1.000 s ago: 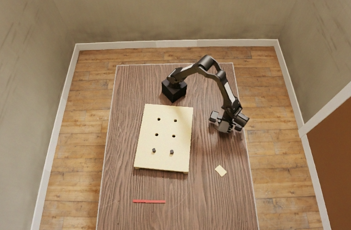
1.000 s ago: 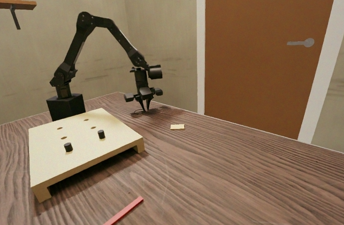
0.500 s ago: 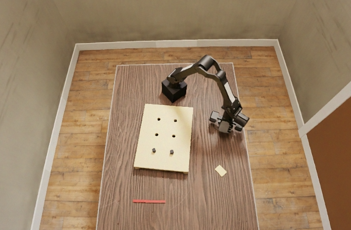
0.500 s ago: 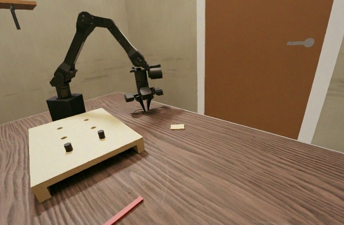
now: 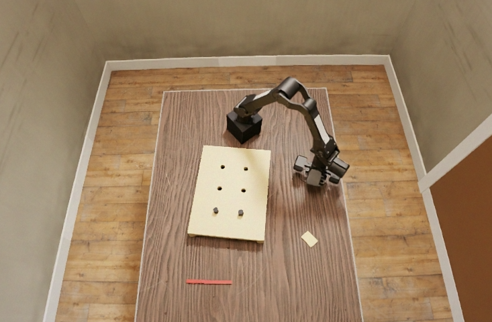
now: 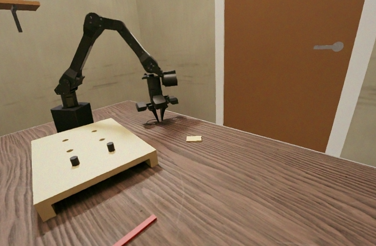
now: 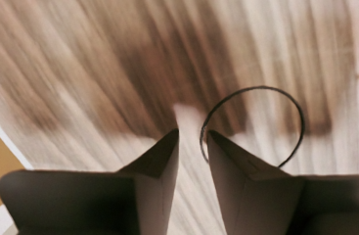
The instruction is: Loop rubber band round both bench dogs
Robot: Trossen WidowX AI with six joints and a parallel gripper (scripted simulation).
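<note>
Now: hand 13 cm short of the cream board and 32 cm to the left of it. From my hand the other things lie so: tan block (26 cm ahead, 1 cm to the left, 3 cm below); red strip (49 cm ahead, 33 cm to the right, 3 cm below).
</note>
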